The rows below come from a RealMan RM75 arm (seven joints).
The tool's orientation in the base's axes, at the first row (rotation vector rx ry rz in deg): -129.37, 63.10, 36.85
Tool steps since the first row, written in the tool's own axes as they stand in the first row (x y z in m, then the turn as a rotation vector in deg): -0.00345, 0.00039, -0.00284, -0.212, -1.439, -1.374; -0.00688, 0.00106, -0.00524, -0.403, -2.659, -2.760; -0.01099, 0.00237, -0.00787, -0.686, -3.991, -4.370; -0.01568, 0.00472, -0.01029, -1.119, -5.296, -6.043; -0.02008, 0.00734, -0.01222, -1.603, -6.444, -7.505; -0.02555, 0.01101, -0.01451, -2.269, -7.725, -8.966; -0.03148, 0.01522, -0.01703, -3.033, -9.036, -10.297; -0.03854, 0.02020, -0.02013, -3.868, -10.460, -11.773; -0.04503, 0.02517, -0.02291, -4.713, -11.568, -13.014; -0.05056, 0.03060, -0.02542, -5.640, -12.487, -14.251; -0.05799, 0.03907, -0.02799, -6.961, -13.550, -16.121; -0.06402, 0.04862, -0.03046, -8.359, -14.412, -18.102; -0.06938, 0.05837, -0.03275, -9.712, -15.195, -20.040
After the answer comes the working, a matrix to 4 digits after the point.
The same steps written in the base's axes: -0.00171, -0.00013, 0.00414, 1.301, -0.027, 1.520; -0.00372, -0.00013, 0.00788, 2.437, -0.187, 2.979; -0.00659, -0.00023, 0.01204, 3.654, -0.383, 4.690; -0.01066, -0.00041, 0.01613, 4.778, -0.551, 6.534; -0.01487, -0.00058, 0.01962, 5.707, -0.635, 8.212; -0.02047, -0.00093, 0.02376, 6.645, -0.548, 10.038; -0.02672, -0.00145, 0.02822, 7.529, -0.307, 11.836; -0.03412, -0.00212, 0.03362, 8.492, -0.061, 13.815; -0.04125, -0.00290, 0.03842, 9.151, 0.178, 15.544; -0.04828, -0.00427, 0.04231, 9.609, 0.368, 17.273; -0.05882, -0.00620, 0.04664, 10.081, 0.440, 19.752; -0.06948, -0.00941, 0.04974, 10.366, 0.379, 22.308; -0.07997, -0.01298, 0.05224, 10.604, 0.280, 24.785
The tool's axes in the first row as the columns of a matrix, in the base's axes (rounded; the answer above uses it unrounded):
0.5517, -0.8146, -0.1788
-0.5560, -0.5191, 0.6491
-0.6216, -0.2587, -0.7394

